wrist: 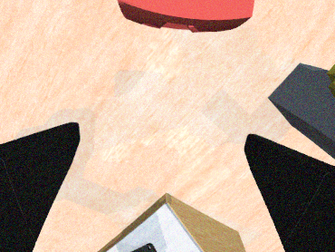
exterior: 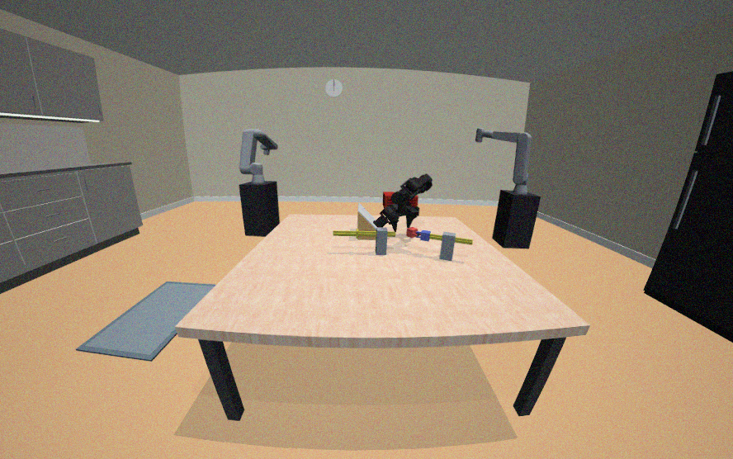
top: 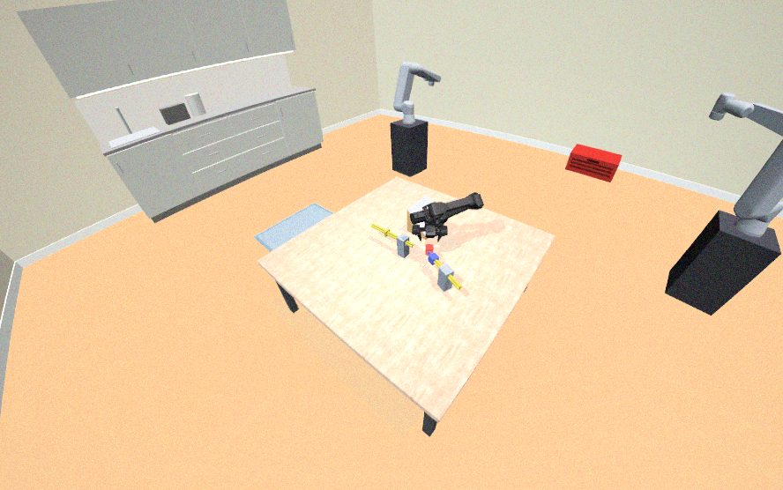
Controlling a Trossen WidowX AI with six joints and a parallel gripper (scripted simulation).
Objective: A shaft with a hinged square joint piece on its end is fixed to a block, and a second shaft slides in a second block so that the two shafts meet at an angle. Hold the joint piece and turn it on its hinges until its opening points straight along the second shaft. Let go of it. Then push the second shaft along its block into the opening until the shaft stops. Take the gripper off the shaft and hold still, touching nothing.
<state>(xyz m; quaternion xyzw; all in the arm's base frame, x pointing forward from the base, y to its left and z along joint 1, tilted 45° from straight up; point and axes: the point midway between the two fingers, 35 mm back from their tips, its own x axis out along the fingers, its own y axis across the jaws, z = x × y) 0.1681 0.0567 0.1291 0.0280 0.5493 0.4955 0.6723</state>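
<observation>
Right now my gripper tip is 6 cm short of the red square joint piece, 5 cm to the right of it and 1 cm below it.
</observation>
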